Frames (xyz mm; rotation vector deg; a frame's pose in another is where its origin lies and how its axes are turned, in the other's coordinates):
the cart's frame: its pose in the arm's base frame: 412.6 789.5 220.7 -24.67 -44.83 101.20
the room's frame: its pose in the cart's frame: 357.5 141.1 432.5 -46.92 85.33 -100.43
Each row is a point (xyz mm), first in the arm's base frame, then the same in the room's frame.
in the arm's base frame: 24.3 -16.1 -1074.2
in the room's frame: -367.3 628.2 -1682.1
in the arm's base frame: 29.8 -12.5 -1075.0
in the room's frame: -365.1 633.8 -1679.4
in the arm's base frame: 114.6 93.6 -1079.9
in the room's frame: -346.6 736.6 -1592.4
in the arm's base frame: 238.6 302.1 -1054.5
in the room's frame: -322.8 888.1 -1402.7
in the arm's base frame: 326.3 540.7 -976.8
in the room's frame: -309.6 994.8 -1159.6
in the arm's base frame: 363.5 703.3 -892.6
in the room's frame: -300.5 1033.0 -976.9
